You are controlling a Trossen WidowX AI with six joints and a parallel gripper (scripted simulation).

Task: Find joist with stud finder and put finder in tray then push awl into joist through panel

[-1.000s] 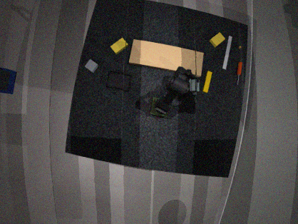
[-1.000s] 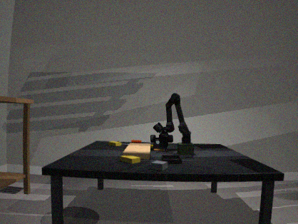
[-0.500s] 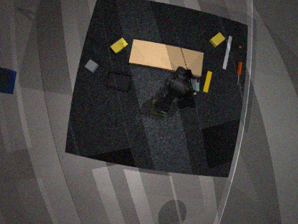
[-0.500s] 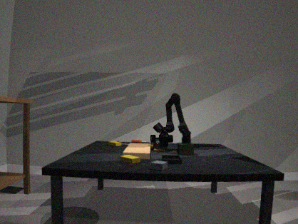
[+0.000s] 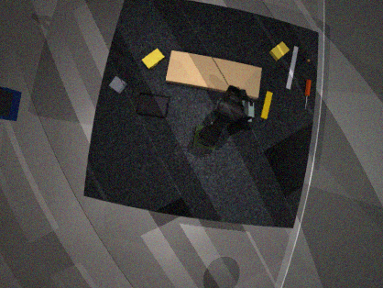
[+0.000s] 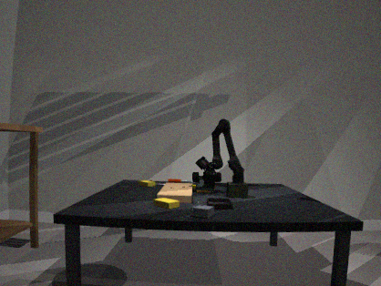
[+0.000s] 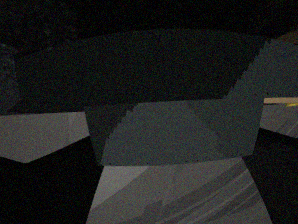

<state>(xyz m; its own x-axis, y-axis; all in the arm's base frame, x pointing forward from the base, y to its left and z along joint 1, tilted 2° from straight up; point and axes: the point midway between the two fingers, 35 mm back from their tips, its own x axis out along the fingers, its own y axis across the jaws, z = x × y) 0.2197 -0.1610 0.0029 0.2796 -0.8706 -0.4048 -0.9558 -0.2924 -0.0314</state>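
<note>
The dark grey stud finder is 20 mm to the left of my gripper tip, 10 mm below it and 10 mm ahead of it. Also, from my gripper tip: white bar (370 mm ahead, 200 mm to the right, 60 mm below); then yellow bar (90 mm to the right, 70 mm ahead, 50 mm below); then awl (110 mm to the left, 50 mm below, 40 mm behind).
</note>
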